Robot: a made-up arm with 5 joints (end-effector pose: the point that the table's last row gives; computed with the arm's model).
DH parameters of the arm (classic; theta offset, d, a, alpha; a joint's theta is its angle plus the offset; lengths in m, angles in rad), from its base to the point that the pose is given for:
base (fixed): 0 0.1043 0 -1.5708
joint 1: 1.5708 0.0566 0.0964 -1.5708
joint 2: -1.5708 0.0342 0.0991 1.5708
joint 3: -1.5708 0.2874 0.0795 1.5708
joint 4: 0 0.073 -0.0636 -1.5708
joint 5: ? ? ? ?
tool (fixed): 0.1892 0.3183 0 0
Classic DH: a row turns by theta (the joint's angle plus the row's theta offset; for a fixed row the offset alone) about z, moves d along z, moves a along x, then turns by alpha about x.
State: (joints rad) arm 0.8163 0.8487 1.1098 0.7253 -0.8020
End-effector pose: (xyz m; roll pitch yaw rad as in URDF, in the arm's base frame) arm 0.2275 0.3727 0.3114 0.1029 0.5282 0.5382
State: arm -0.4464 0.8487 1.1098 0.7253 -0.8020
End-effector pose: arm -0.1283 0.3727 0.3839 -0.5241 -0.5869 0.5607
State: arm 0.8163 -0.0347 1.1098 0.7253 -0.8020
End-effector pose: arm 0.2979 -0.0550 0.3776 0.7193 0.3241 0.1377
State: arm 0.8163 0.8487 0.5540 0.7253 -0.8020
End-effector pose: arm 0.1490 0.3783 0.3856 -0.3125 0.2173 0.1263
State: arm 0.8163 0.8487 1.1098 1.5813 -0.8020
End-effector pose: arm 0.1213 0.1344 0.2620 0.6765 -0.0158 0.3111
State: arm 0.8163 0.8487 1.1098 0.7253 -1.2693
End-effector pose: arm 0.2307 0.3466 0.3147 -0.1705 0.5120 -0.0016
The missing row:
joint 5: -0.1892 0 0.0574 0
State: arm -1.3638 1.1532 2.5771 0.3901 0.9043
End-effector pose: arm -0.0397 0.6206 0.1491 0.7783 0.9230 3.0259
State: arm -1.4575 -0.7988 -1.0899 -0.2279 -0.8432
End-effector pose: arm -0.2893 -0.4204 0.0487 1.3860 0.4628 -0.6394
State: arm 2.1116 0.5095 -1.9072 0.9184 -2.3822
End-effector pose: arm 0.0866 0.5630 0.1138 2.2053 -1.0217 2.5750
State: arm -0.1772 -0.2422 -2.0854 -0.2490 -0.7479
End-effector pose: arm -0.2866 -0.0441 0.5610 -0.3641 0.4177 -2.8848
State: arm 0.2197 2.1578 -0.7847 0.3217 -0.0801
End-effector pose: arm -0.2165 0.5135 -0.3279 -2.3098 -0.2891 0.7651
